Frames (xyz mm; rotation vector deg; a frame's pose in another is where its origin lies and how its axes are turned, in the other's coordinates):
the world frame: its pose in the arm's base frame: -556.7 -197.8 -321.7 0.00 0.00 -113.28
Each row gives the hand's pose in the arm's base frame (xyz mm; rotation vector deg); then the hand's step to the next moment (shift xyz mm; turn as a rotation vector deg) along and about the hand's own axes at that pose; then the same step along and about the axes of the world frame.
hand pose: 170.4 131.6 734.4 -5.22 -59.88 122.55
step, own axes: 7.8 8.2 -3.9 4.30 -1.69 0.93
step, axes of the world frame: -0.4 -10.0 -6.5 -1.64 -3.37 2.86
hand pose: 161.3 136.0 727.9 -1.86 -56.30 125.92
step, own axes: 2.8 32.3 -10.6 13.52 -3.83 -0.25
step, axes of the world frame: 12.9 -14.5 -28.1 -6.43 -11.10 5.75
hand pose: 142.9 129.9 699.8 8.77 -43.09 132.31
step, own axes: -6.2 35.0 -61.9 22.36 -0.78 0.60
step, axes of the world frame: -4.5 -15.2 -69.6 -5.62 -20.25 7.71
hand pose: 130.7 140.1 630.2 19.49 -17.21 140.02
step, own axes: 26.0 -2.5 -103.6 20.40 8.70 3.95
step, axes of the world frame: -29.6 -51.4 -88.9 4.54 -20.14 9.01
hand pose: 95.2 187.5 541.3 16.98 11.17 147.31
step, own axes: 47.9 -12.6 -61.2 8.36 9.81 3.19
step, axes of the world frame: -9.4 -57.1 -53.4 7.66 -8.72 6.44
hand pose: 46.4 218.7 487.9 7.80 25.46 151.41
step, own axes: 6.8 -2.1 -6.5 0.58 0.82 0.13
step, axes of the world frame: -0.3 -6.9 -6.7 0.69 -0.62 0.41
